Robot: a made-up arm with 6 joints.
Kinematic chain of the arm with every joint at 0, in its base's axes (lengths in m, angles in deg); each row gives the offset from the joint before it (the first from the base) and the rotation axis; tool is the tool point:
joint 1: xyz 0 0 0.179 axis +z
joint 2: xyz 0 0.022 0 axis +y
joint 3: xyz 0 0 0.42 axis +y
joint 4: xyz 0 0 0.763 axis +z
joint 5: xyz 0 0 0 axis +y
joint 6: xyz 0 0 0.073 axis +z
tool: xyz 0 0 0
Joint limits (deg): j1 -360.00..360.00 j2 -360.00..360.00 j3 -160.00..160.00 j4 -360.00..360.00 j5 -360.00..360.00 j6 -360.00..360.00
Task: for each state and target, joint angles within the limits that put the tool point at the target. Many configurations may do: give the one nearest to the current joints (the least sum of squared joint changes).
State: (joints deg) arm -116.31 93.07 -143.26 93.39 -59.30 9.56
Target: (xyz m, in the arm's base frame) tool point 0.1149 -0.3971 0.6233
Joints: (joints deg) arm -67.81 142.80 -131.80 94.95 -64.43 9.56
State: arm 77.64 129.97 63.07 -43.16 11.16 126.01
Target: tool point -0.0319 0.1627 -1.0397
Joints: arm 94.14 155.70 24.72 -43.03 2.22 126.01
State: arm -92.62 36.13 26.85 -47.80 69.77 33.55
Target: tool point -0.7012 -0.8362 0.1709
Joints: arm -128.42 55.27 49.66 -47.88 73.06 33.55
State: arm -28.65 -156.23 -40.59 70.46 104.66 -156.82
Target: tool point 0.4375 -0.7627 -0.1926
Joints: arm -65.98 -198.21 -75.51 72.72 105.34 -156.82
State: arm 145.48 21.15 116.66 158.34 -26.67 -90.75
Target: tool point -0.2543 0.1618 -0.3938
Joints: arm 145.53 52.43 127.74 158.51 -25.37 -90.75
